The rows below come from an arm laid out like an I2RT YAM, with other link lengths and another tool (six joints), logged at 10 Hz.
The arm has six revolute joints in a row. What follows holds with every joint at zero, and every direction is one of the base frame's.
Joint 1 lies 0.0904 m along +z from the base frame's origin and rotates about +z.
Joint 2 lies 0.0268 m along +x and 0.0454 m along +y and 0.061 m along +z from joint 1 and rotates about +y.
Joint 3 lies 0.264 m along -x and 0.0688 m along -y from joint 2 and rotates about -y.
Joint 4 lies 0.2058 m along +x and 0.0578 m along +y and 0.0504 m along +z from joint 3 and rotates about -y.
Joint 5 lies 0.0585 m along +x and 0.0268 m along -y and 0.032 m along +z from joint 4 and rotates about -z.
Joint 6 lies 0.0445 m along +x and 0.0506 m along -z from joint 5 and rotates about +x.
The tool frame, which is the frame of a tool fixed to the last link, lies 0.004 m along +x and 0.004 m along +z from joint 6; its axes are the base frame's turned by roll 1.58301, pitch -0.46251 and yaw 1.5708 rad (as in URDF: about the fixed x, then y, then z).
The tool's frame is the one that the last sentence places.
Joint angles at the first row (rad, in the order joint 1, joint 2, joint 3, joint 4, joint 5, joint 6):
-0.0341, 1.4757, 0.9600, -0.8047, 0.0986, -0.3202
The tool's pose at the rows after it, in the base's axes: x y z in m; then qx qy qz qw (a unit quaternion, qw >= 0):
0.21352 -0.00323 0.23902 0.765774 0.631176 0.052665 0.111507
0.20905 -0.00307 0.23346 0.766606 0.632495 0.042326 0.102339
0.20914 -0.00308 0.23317 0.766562 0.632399 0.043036 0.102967
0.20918 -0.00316 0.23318 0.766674 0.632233 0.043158 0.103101
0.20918 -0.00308 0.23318 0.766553 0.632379 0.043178 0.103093
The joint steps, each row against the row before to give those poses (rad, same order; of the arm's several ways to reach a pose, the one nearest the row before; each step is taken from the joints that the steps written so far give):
-0.0001, 0.0001, -0.0504, 0.0401, 0.0000, 0.0034
0.0001, 0.0015, -0.0251, -0.0012, 0.0000, 0.0004
-0.0001, 0.0000, -0.0016, 0.0034, 0.0000, 0.0000
-0.0003, 0.0000, 0.0000, 0.0004, 0.0000, 0.0000
0.0004, 0.0000, 0.0000, 0.0000, 0.0000, 0.0000

